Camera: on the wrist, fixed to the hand. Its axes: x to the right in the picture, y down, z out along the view.
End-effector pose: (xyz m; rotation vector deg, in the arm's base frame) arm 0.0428 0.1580 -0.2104 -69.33 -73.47 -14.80
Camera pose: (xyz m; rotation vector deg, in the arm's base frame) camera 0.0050 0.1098 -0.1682 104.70 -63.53 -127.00
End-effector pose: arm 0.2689 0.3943 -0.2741 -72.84 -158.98 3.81
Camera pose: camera 0.2182 0.3483 -0.2451 137.76 -59.75 -18.36
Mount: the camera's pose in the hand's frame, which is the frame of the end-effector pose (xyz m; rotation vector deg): -0.0001 -0.0705 -0.0237 -4.87 -42.53 173.52
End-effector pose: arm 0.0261 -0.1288 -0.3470 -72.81 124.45 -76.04
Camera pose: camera 0.0486 -0.1283 -0.2761 81.03 54.70 34.82
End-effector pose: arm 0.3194 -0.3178 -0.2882 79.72 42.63 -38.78
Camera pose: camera 0.2620 -0.2991 -0.3316 34.40 -107.56 71.91
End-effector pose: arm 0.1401 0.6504 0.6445 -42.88 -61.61 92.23
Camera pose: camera 0.1890 0.6630 0.6991 36.40 -19.65 -70.24
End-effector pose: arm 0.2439 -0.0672 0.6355 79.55 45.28 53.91
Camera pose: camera 0.2282 -0.0535 0.5641 -63.88 111.83 -69.40
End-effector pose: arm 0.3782 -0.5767 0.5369 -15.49 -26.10 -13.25
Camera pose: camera 0.3680 -0.6501 0.5308 -47.19 -16.96 165.18
